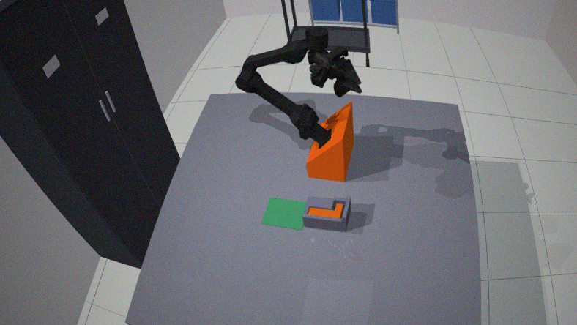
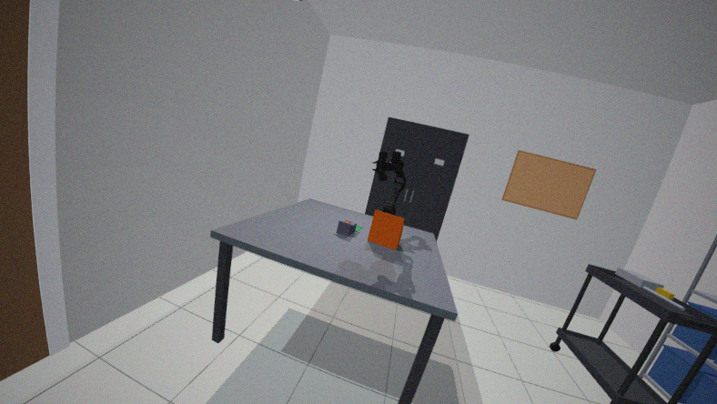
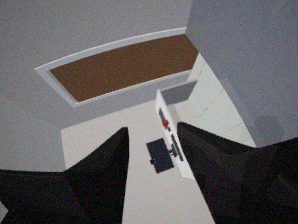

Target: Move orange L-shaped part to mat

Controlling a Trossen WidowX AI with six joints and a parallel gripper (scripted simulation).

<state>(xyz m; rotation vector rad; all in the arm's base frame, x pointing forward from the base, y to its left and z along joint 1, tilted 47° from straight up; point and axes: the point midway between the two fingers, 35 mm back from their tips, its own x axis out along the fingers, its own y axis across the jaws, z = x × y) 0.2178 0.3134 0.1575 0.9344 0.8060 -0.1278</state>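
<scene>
My gripper tip is now 9 cm short of the orange L-shaped part, 11 cm to the left of it and 46 cm above it. The rest, counted from my gripper tip: green mat (6 cm ahead, 27 cm to the right, 53 cm below).
</scene>
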